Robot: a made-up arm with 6 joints.
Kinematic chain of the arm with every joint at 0, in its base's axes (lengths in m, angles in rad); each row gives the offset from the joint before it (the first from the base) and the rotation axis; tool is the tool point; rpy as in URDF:
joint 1: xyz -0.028 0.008 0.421 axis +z
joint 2: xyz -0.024 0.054 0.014 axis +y
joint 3: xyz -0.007 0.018 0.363 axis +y
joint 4: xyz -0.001 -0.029 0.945 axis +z
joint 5: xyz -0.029 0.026 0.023 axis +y
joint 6: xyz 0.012 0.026 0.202 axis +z
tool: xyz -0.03 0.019 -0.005 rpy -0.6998 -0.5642 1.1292
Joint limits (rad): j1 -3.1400..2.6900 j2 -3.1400..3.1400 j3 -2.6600..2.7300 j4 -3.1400..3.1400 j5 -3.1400..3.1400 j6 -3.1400..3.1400
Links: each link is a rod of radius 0.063 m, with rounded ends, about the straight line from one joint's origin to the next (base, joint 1, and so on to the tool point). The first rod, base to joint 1, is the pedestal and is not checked.
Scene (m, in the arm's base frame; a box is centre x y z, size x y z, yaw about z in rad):
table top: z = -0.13
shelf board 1: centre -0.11 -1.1 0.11 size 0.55 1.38 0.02 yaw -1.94
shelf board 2: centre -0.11 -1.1 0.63 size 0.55 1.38 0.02 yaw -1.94
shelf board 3: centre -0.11 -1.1 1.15 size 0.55 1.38 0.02 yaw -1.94
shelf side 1: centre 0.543 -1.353 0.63 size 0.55 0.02 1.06 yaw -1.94
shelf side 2: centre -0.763 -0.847 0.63 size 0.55 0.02 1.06 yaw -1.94
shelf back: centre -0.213 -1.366 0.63 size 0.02 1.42 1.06 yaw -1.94
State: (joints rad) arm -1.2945 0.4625 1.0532 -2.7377 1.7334 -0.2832
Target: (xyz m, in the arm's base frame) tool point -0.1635 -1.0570 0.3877
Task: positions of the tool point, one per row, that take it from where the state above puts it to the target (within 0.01 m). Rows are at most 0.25 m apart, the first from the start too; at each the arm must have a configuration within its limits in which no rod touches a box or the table.
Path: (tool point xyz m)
1: 0.2398 -0.9046 0.9530
2: 0.2847 -0.7587 0.9389
3: 0.1935 -0.7563 0.7441
4: 0.0978 -0.7033 0.5574
5: 0.0125 -0.6021 0.3877
6: -0.0330 -0.7610 0.4227
7: -0.0919 -0.9163 0.4223
8: -0.1635 -1.0570 0.3876

